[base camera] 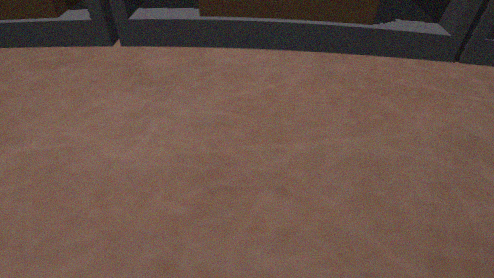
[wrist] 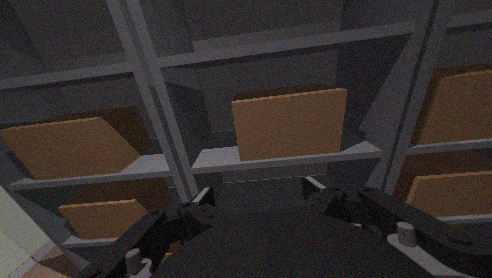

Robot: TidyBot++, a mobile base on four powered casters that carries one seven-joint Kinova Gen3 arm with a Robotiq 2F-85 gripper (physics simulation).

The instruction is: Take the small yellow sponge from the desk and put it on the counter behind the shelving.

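Note:
My gripper is open and empty, its two fingers wide apart at the bottom of the wrist view. In front of it stands the grey shelving, with a middle bay facing the gripper and further bays to the left and right. The yellow sponge, the desk and the counter do not show in either view.
Brown boxes stand on the shelves, with lower ones at both sides. A pale green wall shows at the lower left of the wrist view. Brown floor runs up to the shelving's base.

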